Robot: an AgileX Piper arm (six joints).
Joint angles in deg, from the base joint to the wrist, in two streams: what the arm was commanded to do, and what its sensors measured. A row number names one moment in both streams.
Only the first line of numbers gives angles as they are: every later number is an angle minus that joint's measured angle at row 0.
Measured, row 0: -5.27, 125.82, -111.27, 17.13, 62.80, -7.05
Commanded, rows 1 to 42: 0.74, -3.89, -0.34, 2.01, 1.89, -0.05; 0.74, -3.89, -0.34, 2.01, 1.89, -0.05; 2.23, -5.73, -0.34, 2.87, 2.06, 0.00; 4.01, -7.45, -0.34, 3.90, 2.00, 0.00; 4.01, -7.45, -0.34, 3.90, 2.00, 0.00; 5.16, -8.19, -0.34, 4.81, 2.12, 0.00; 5.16, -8.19, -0.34, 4.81, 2.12, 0.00; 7.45, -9.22, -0.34, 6.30, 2.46, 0.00; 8.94, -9.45, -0.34, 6.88, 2.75, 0.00; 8.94, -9.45, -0.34, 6.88, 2.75, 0.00; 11.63, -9.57, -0.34, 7.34, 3.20, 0.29; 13.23, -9.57, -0.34, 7.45, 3.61, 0.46; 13.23, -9.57, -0.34, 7.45, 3.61, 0.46; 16.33, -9.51, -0.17, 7.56, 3.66, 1.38; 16.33, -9.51, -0.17, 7.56, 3.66, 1.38; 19.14, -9.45, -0.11, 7.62, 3.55, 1.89; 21.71, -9.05, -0.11, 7.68, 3.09, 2.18; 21.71, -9.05, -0.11, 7.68, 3.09, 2.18; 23.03, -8.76, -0.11, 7.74, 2.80, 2.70; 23.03, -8.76, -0.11, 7.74, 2.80, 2.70; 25.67, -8.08, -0.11, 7.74, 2.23, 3.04; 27.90, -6.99, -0.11, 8.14, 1.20, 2.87; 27.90, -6.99, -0.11, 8.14, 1.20, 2.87; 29.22, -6.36, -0.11, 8.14, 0.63, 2.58; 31.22, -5.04, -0.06, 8.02, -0.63, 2.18; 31.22, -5.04, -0.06, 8.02, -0.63, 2.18; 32.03, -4.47, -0.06, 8.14, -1.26, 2.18; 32.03, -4.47, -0.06, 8.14, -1.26, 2.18; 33.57, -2.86, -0.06, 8.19, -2.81, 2.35; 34.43, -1.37, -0.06, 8.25, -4.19, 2.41; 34.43, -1.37, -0.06, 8.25, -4.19, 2.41; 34.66, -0.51, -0.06, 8.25, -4.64, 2.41; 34.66, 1.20, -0.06, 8.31, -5.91, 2.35; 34.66, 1.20, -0.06, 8.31, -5.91, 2.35; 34.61, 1.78, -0.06, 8.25, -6.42, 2.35; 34.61, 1.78, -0.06, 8.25, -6.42, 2.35; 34.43, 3.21, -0.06, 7.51, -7.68, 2.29; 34.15, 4.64, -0.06, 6.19, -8.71, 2.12; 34.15, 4.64, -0.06, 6.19, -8.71, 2.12; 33.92, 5.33, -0.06, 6.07, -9.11, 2.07; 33.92, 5.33, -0.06, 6.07, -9.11, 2.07; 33.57, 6.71, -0.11, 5.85, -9.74, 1.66
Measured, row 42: 34.26, 5.10, -0.06, 6.42, -8.48, 2.64
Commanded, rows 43 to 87: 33.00, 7.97, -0.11, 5.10, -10.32, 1.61; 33.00, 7.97, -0.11, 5.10, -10.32, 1.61; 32.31, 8.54, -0.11, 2.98, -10.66, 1.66; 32.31, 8.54, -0.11, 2.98, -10.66, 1.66; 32.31, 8.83, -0.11, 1.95, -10.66, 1.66; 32.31, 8.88, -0.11, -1.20, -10.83, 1.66; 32.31, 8.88, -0.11, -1.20, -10.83, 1.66; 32.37, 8.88, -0.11, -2.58, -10.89, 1.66; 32.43, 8.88, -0.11, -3.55, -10.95, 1.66; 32.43, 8.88, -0.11, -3.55, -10.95, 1.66; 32.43, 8.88, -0.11, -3.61, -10.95, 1.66; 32.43, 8.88, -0.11, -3.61, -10.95, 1.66; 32.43, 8.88, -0.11, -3.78, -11.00, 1.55; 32.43, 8.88, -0.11, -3.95, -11.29, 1.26; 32.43, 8.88, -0.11, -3.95, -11.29, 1.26; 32.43, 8.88, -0.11, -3.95, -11.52, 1.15; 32.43, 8.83, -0.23, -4.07, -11.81, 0.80; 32.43, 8.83, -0.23, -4.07, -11.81, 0.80; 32.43, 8.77, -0.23, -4.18, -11.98, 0.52; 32.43, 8.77, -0.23, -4.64, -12.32, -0.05; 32.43, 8.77, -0.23, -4.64, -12.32, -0.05; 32.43, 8.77, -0.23, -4.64, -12.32, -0.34; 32.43, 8.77, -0.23, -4.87, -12.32, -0.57; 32.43, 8.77, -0.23, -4.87, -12.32, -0.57; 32.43, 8.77, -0.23, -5.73, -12.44, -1.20; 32.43, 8.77, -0.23, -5.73, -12.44, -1.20; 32.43, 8.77, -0.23, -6.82, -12.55, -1.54; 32.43, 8.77, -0.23, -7.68, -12.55, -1.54; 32.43, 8.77, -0.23, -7.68, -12.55, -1.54; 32.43, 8.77, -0.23, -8.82, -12.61, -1.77; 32.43, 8.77, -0.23, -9.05, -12.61, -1.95; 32.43, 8.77, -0.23, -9.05, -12.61, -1.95; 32.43, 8.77, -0.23, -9.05, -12.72, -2.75; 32.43, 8.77, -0.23, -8.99, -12.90, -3.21; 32.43, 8.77, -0.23, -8.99, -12.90, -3.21; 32.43, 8.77, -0.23, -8.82, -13.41, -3.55; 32.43, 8.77, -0.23, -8.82, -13.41, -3.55; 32.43, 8.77, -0.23, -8.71, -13.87, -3.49; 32.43, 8.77, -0.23, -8.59, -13.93, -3.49; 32.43, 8.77, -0.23, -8.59, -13.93, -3.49; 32.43, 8.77, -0.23, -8.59, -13.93, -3.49; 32.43, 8.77, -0.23, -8.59, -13.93, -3.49; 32.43, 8.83, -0.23, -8.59, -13.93, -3.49; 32.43, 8.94, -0.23, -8.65, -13.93, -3.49; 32.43, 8.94, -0.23, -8.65, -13.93, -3.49
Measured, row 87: 32.43, 8.94, -0.06, -8.65, -13.35, -2.69
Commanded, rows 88 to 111: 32.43, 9.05, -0.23, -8.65, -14.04, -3.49; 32.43, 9.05, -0.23, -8.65, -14.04, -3.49; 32.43, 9.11, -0.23, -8.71, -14.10, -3.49; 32.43, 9.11, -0.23, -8.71, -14.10, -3.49; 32.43, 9.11, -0.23, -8.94, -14.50, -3.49; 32.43, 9.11, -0.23, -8.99, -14.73, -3.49; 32.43, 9.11, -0.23, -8.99, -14.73, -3.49; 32.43, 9.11, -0.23, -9.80, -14.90, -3.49; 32.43, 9.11, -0.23, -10.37, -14.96, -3.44; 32.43, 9.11, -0.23, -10.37, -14.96, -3.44; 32.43, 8.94, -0.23, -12.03, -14.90, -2.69; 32.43, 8.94, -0.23, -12.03, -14.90, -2.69; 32.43, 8.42, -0.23, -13.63, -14.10, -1.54; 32.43, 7.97, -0.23, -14.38, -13.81, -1.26; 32.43, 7.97, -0.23, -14.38, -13.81, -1.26; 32.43, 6.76, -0.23, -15.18, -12.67, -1.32; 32.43, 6.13, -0.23, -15.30, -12.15, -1.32; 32.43, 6.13, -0.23, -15.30, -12.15, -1.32; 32.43, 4.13, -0.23, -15.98, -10.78, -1.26; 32.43, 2.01, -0.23, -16.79, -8.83, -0.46; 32.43, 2.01, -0.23, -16.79, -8.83, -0.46; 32.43, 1.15, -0.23, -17.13, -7.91, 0.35; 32.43, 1.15, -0.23, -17.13, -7.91, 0.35; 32.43, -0.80, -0.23, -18.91, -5.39, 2.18
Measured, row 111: 32.43, 2.06, -0.06, -17.13, -8.71, -0.17
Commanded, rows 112 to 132: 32.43, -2.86, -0.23, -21.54, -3.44, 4.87; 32.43, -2.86, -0.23, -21.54, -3.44, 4.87; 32.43, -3.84, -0.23, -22.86, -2.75, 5.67; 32.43, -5.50, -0.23, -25.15, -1.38, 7.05; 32.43, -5.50, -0.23, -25.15, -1.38, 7.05; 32.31, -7.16, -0.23, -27.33, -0.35, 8.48; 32.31, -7.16, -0.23, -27.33, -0.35, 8.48; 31.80, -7.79, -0.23, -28.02, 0.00, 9.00; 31.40, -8.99, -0.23, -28.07, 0.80, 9.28; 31.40, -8.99, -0.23, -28.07, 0.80, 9.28; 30.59, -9.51, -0.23, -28.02, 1.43, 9.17; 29.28, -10.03, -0.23, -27.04, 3.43, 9.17; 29.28, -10.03, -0.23, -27.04, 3.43, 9.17; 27.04, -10.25, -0.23, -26.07, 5.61, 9.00; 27.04, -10.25, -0.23, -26.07, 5.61, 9.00; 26.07, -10.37, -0.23, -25.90, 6.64, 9.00; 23.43, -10.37, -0.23, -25.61, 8.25, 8.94; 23.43, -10.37, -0.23, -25.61, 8.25, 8.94; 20.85, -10.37, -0.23, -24.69, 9.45, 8.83; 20.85, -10.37, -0.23, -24.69, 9.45, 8.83; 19.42, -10.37, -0.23, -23.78, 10.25, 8.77
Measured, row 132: 22.63, -9.85, -0.06, -25.21, 6.59, 8.83
